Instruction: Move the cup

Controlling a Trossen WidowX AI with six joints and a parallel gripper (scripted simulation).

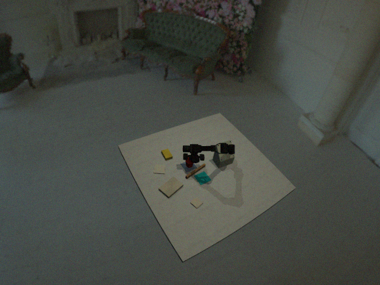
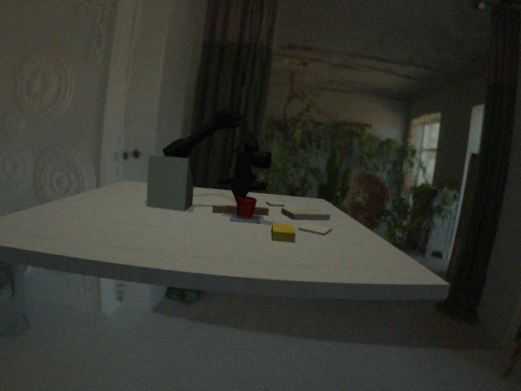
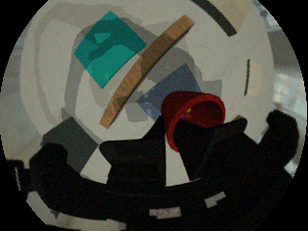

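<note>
My gripper tip is 1 cm past the teal pad, 16 cm to the right of it and 6 cm above it. Round my gripper tip: blue-grey pad 3 cm ahead, 2 cm to the right, 6 cm below; then wooden bar 1 cm ahead, 7 cm to the left, 4 cm below; then red cup 3 cm ahead, 2 cm to the right.
</note>
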